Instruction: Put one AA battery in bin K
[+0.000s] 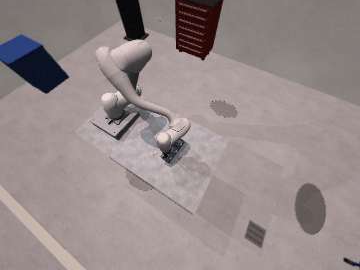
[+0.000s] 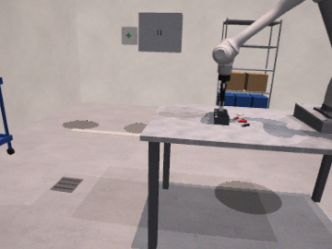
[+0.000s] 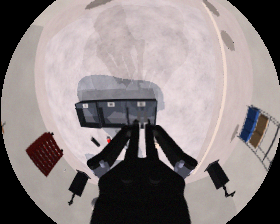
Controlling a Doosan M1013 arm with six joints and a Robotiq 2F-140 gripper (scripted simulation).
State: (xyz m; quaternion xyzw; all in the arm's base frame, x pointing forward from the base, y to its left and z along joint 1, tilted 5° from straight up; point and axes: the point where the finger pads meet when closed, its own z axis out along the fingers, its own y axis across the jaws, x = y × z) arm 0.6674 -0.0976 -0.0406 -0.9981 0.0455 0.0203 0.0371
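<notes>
Right now the dark AA battery is 11 cm behind my hand, 21 cm to the left of it and 6 cm below it. Also, from my hand: white piece (14 cm behind, 3 cm to the right, 6 cm below).
</notes>
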